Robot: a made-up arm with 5 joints.
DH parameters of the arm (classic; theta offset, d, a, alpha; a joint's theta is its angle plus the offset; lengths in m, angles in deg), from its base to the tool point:
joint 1: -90 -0.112 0.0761 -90
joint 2: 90 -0.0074 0.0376 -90
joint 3: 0 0.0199 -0.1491 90
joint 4: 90 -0.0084 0.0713 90
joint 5: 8.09 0 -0.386 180
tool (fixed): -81.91 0.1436 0 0
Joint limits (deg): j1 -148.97..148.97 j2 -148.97..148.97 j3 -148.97..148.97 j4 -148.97..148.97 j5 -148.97..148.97
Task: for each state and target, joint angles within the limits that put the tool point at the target. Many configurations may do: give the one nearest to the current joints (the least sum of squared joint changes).
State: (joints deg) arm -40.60 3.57 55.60 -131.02 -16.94
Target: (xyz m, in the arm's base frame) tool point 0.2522 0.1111 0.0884
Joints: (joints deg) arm -40.97 12.24 48.45 -146.45 -3.37
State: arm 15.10 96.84 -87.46 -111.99 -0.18
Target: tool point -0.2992 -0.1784 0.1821
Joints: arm 36.89 81.34 -84.17 -122.45 0.21
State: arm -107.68 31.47 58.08 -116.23 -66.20
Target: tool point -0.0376 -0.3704 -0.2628
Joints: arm -124.44 19.45 57.39 -113.57 -72.45
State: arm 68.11 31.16 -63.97 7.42 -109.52
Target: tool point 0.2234 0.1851 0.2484
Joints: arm 79.17 18.75 -22.65 6.60 -88.91
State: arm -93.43 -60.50 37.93 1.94 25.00
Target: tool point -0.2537 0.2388 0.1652
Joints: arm -82.70 -17.00 -1.20 6.67 31.85
